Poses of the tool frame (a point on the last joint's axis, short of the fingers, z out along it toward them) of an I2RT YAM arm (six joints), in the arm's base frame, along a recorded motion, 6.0 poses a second.
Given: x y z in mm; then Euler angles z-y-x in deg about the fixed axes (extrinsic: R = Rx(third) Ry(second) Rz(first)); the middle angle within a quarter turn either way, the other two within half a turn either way.
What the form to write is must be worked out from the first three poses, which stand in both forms.
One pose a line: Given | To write
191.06 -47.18 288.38 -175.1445 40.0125 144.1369 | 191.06 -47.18 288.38 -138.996 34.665 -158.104
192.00 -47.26 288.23 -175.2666 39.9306 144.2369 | 192.00 -47.26 288.23 -139.075 34.561 -158.121
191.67 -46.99 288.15 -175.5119 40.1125 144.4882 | 191.67 -46.99 288.15 -139.163 34.631 -157.912
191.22 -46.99 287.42 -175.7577 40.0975 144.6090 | 191.22 -46.99 287.42 -139.177 34.505 -157.775
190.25 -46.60 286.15 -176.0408 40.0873 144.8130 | 190.25 -46.60 286.15 -139.262 34.390 -157.653
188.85 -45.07 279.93 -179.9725 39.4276 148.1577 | 188.85 -45.07 279.93 -141.214 32.668 -156.575
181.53 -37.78 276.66 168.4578 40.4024 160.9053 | 181.53 -37.78 276.66 -148.379 32.320 -151.994
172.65 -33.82 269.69 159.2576 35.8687 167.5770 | 172.65 -33.82 269.69 -152.965 27.318 -148.536
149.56 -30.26 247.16 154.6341 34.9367 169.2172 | 149.56 -30.26 247.16 -153.016 25.352 -145.054
